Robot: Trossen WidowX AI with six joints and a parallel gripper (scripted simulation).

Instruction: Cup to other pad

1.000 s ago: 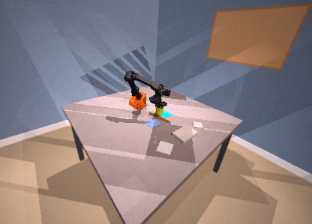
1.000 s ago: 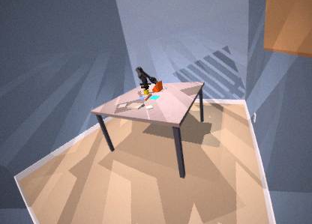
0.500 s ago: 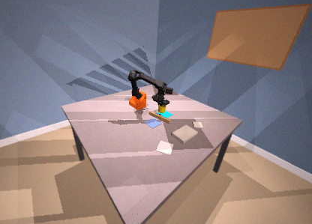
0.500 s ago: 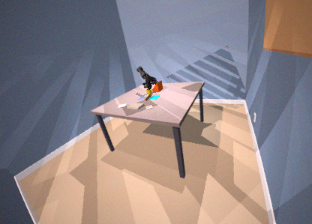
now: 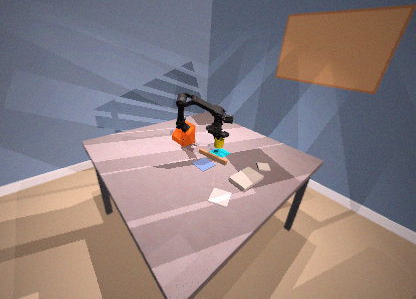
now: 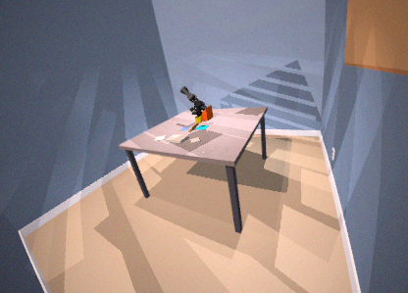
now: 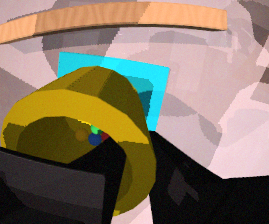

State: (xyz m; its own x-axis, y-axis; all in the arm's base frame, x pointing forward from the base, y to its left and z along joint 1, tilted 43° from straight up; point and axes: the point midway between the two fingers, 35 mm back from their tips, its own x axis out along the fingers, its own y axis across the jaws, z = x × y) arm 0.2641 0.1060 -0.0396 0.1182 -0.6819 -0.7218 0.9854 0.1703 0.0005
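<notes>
My gripper tip is now 2 cm short of the cyan pad, 3 cm to the right of it and 10 cm above it. From my gripper tip the other things lie so: wooden bar: 5 cm ahead, 7 cm to the right, 9 cm below; light blue pad: 8 cm ahead, 16 cm to the right, 10 cm below; yellow cup: 2 cm ahead.
</notes>
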